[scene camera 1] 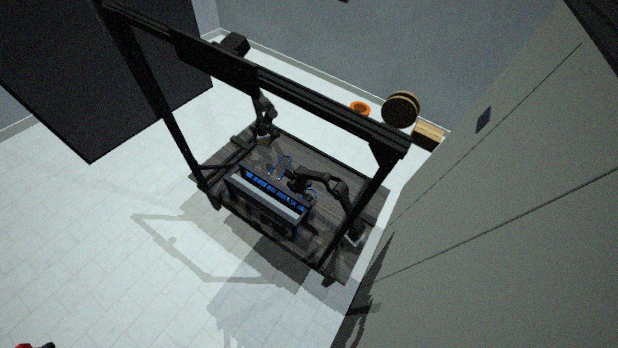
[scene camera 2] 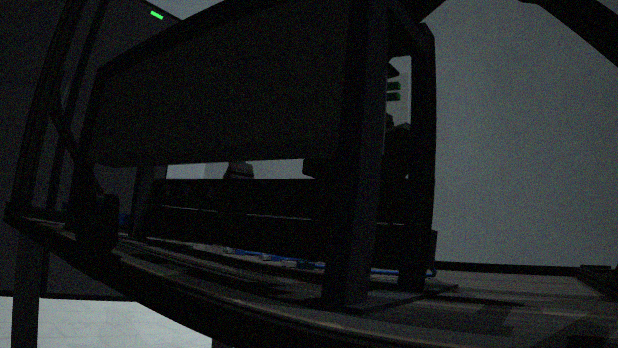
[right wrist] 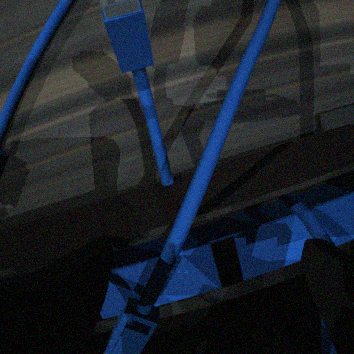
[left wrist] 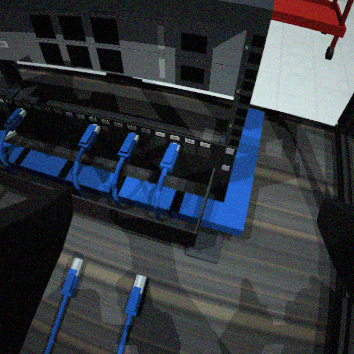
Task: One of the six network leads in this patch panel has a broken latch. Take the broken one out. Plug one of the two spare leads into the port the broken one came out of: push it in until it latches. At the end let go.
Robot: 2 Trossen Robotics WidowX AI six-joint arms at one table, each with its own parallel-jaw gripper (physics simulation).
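Seen in the pictures: left gripper, between the fingertips: [scene camera 1: 261, 144] [left wrist: 200, 206]; right gripper, between the fingertips: [right wrist: 209, 250]; left arm's base, origin of its link: [scene camera 1: 262, 132]; right arm's base, origin of its link: [scene camera 1: 354, 235].
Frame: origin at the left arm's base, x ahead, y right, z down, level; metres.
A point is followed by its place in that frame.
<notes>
The patch panel [scene camera 1: 263, 195] @[x 0.620, y 0.154, z -0.173 m] [left wrist: 159, 133] @[x 0.438, y 0.157, z -0.034 m] stands on the dark wooden table [scene camera 1: 339, 214] @[x 0.783, y -0.292, z 0.069 m]. In the left wrist view, three blue plugs [left wrist: 88, 136] @[x 0.496, y 0.090, z -0.024 m] [left wrist: 128, 145] @[x 0.452, y 0.122, z -0.025 m] [left wrist: 170, 156] @[x 0.409, y 0.151, z -0.026 m] sit in its ports, with another [left wrist: 15, 119] @[x 0.597, y 0.021, z -0.022 m] at the far left. I cannot tell which latch is broken. Two spare leads [left wrist: 71, 277] @[x 0.387, y -0.016, z 0.056 m] [left wrist: 135, 294] @[x 0.326, y 0.037, z 0.056 m] [scene camera 1: 276, 171] @[x 0.321, y 0.017, z 0.059 m] lie on the table in front of it. My left gripper [scene camera 1: 263, 139] @[x 0.282, y 0.072, z -0.189 m] is open and hangs back from the panel. My right gripper [scene camera 1: 296, 188] @[x 0.620, y -0.065, z 0.000 m] is open, low over the panel's right end. Its wrist view shows a plugged lead's cable [right wrist: 218, 140] @[x 0.610, y -0.102, z 0.009 m] and a loose plug [right wrist: 128, 38] @[x 0.570, y -0.125, z 0.020 m].
A black gantry beam [scene camera 1: 328, 107] @[x 0.912, y 0.064, z -0.970 m] spans the table on posts [scene camera 1: 359, 207] @[x 1.039, y -0.014, z -0.735 m]. A blue cable tray [left wrist: 242, 175] @[x 0.361, y 0.233, z 0.029 m] [right wrist: 281, 242] @[x 0.668, y -0.062, z 0.029 m] runs along the panel's front and side. An orange dish [scene camera 1: 360, 108], a cable spool [scene camera 1: 400, 108] and a wooden box [scene camera 1: 428, 134] stand behind. A red cart [left wrist: 309, 14] is beyond.
</notes>
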